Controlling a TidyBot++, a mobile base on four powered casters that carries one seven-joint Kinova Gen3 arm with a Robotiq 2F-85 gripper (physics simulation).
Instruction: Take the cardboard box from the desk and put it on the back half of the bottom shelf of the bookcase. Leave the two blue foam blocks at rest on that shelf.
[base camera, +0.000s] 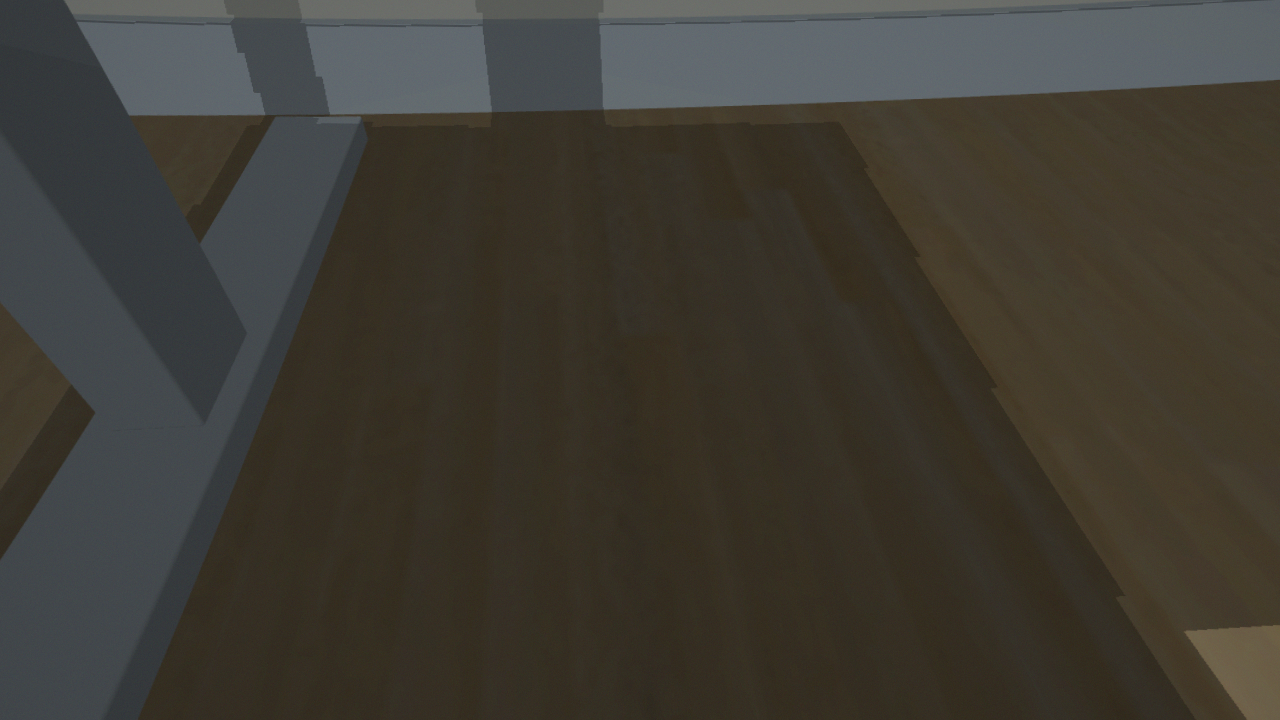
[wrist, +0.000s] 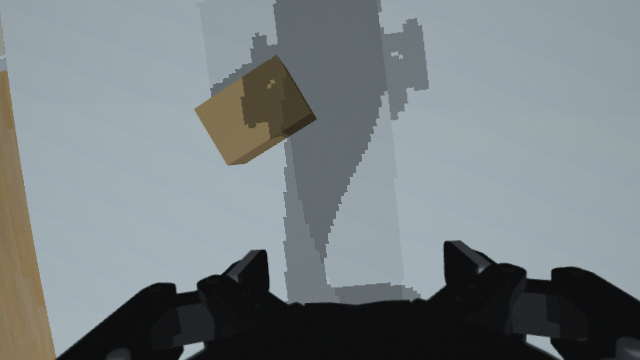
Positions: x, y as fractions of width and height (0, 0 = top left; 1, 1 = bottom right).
Labels:
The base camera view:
desk: 0.14, 0.48
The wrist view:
my gripper: 0.55, 0.74
cardboard box: 0.41, 0.30
desk: 0.79, 0.37

